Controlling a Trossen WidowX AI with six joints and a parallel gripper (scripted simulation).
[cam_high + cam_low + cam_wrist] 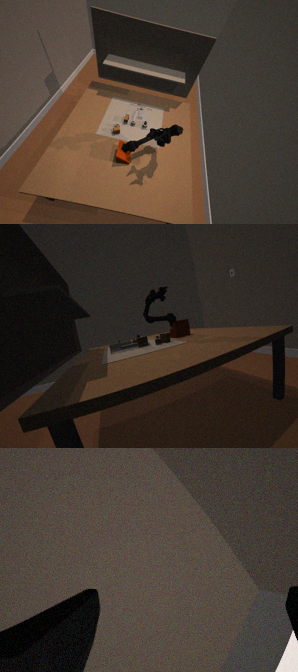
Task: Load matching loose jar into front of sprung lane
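Right now my gripper tip is 50 cm above the white mat, 46 cm short of it and 21 cm to the right of it. From my gripper tip the other things lie so: wall panel 102 cm ahead, 24 cm to the left, 10 cm below; then lane 56 cm ahead, 48 cm below, 17 cm to the left; then pusher plate 51 cm ahead, 45 cm below, 17 cm to the left.
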